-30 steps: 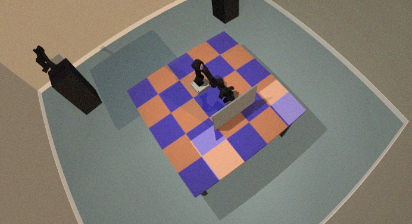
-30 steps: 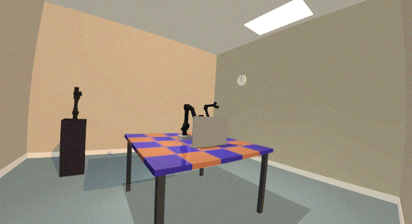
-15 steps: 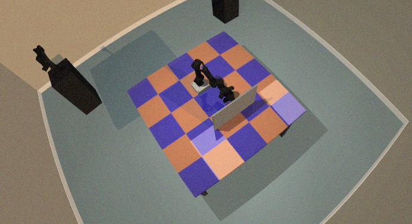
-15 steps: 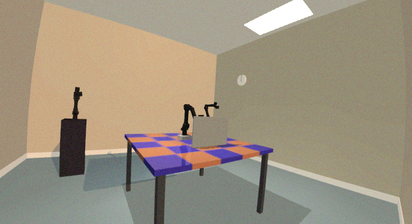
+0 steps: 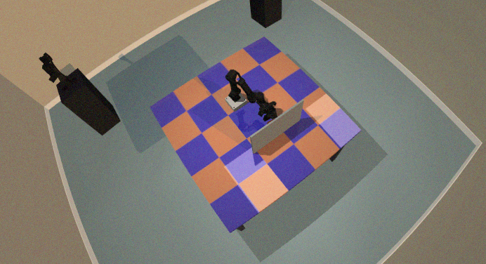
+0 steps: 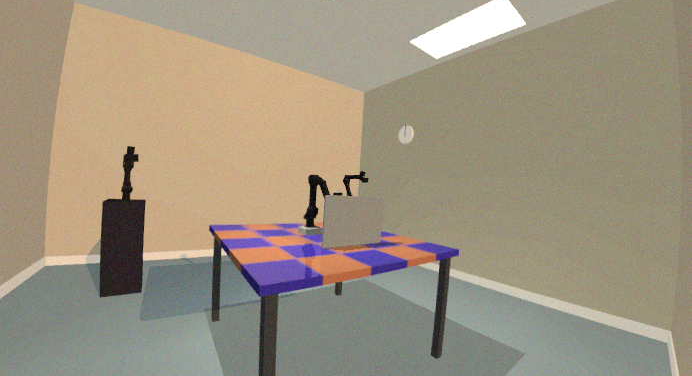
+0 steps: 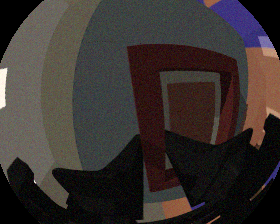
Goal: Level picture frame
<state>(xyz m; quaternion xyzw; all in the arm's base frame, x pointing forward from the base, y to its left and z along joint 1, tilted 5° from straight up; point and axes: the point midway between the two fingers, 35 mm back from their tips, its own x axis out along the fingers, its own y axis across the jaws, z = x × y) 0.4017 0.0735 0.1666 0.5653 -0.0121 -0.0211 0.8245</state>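
Now: gripper tip 10 mm to the left of the picture frame and 50 mm above it. Also, from my gripper tip: grey wall panel: 20 mm ahead, 10 mm to the right, 60 mm below.
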